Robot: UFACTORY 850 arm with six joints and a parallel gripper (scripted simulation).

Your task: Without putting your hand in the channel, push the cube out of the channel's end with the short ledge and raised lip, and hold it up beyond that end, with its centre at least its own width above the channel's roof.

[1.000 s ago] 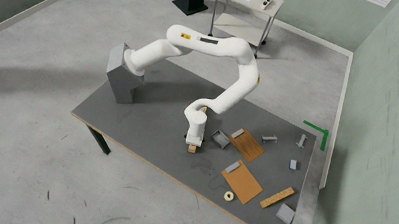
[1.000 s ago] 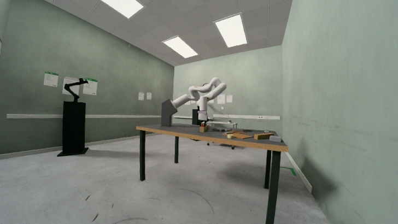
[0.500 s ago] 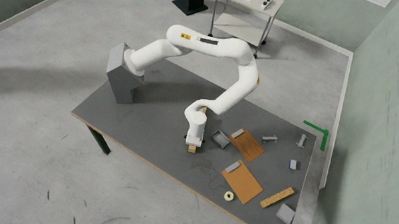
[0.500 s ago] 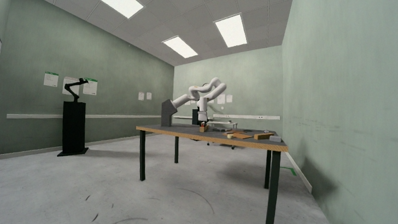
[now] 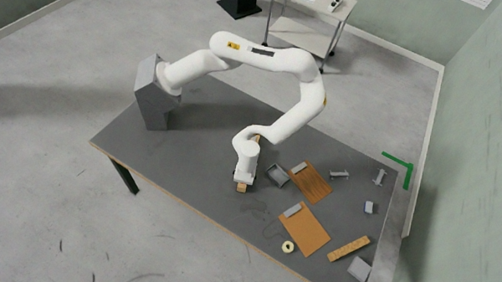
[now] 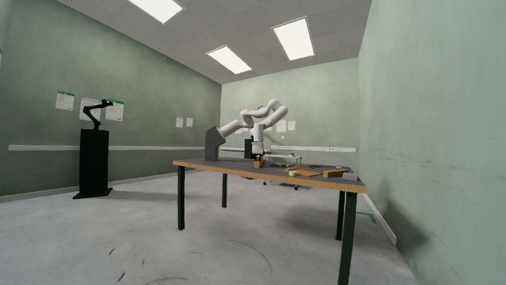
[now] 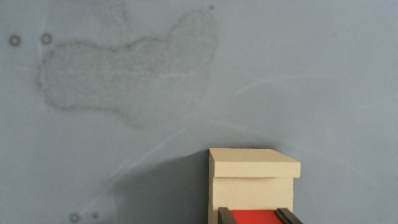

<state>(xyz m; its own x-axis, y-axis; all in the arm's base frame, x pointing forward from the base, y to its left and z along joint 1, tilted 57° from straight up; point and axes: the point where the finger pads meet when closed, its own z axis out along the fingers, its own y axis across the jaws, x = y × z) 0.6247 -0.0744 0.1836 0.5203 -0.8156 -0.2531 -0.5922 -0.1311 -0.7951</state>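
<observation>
The wooden channel lies 10 cm to the left of my hand, 9 cm behind it and 1 cm below it. From my hand the other things lie so: wooden bar: 58 cm ahead, 23 cm to the left, 5 cm below; grey tray: 19 cm to the left, 6 cm below, 6 cm ahead; red cube: 1 cm below.
</observation>
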